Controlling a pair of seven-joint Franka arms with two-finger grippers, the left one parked.
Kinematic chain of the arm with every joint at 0, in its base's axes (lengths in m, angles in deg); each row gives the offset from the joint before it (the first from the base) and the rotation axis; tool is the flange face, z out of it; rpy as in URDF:
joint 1: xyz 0 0 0.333 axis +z
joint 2: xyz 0 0 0 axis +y
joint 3: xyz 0 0 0.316 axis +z
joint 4: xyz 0.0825 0 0 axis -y
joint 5: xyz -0.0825 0 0.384 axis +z
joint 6: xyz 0 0 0 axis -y
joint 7: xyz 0.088 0 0 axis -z
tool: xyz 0 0 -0.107 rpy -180 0 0
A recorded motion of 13 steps. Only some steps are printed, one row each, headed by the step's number.
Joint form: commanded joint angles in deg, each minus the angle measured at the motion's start. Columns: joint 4, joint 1, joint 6, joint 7, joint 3, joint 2, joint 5.
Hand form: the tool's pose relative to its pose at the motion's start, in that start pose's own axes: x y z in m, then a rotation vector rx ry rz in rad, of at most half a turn. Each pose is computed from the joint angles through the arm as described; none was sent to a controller.
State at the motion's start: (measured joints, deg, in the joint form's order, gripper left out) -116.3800 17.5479 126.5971 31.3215 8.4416 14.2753 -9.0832
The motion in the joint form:
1: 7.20 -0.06 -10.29 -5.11 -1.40 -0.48 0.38
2: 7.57 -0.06 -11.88 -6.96 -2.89 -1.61 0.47
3: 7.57 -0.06 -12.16 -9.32 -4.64 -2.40 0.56
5: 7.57 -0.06 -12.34 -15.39 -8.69 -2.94 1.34
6: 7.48 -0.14 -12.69 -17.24 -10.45 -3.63 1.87
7: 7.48 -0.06 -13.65 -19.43 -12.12 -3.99 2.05
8: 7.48 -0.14 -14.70 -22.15 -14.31 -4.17 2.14
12: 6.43 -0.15 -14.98 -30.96 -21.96 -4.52 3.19
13: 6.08 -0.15 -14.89 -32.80 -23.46 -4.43 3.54
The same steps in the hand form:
1: 0.0202 0.0163 -0.0441 -0.0330 -0.0399 -0.0433
2: 0.0237 0.0326 -0.0546 -0.0402 -0.0428 -0.0461
3: 0.0287 0.0500 -0.0604 -0.0414 -0.0376 -0.0549
5: 0.0401 0.0882 -0.0616 -0.0373 -0.0430 -0.0842
6: 0.0430 0.1065 -0.0657 -0.0320 -0.0443 -0.0795
7: 0.0445 0.1227 -0.0666 -0.0349 -0.0579 -0.0881
8: 0.0469 0.1454 -0.0650 -0.0397 -0.0771 -0.0951
12: 0.0508 0.2194 -0.0541 -0.0299 -0.1101 -0.1094
13: 0.0503 0.2334 -0.0496 -0.0251 -0.1188 -0.1135

